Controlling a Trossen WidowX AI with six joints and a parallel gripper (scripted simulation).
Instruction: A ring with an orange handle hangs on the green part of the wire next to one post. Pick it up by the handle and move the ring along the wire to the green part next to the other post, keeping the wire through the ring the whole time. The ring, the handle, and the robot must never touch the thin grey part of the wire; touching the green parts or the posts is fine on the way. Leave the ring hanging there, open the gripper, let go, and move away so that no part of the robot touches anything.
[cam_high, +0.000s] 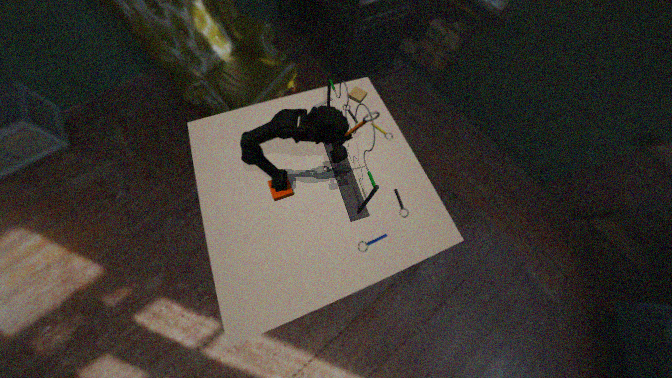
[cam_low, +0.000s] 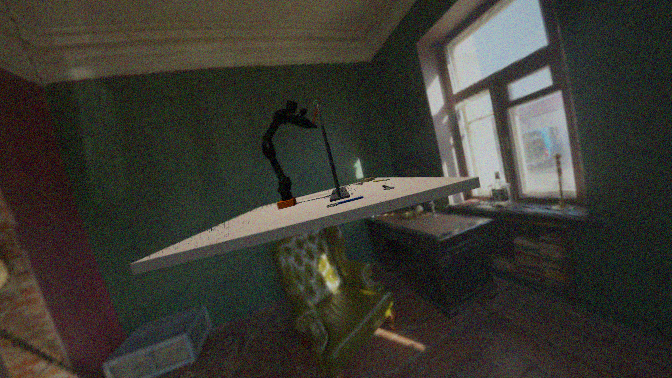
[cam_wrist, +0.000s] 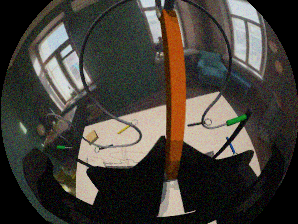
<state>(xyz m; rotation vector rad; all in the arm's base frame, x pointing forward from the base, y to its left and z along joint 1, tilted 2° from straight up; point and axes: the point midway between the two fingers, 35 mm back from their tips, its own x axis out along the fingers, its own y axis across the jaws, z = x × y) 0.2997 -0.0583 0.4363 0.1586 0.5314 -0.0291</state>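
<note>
My gripper tip is now 2 cm short of the ring with orange handle, 2 cm to the left of it and 9 cm below it. The rest, counted from my gripper tip: yellow-handled ring: 39 cm ahead, 26 cm to the left, 46 cm below; then blue-handled ring: 4 cm ahead, 37 cm to the right, 46 cm below; then black-handled ring: 29 cm ahead, 23 cm to the right, 46 cm below.
</note>
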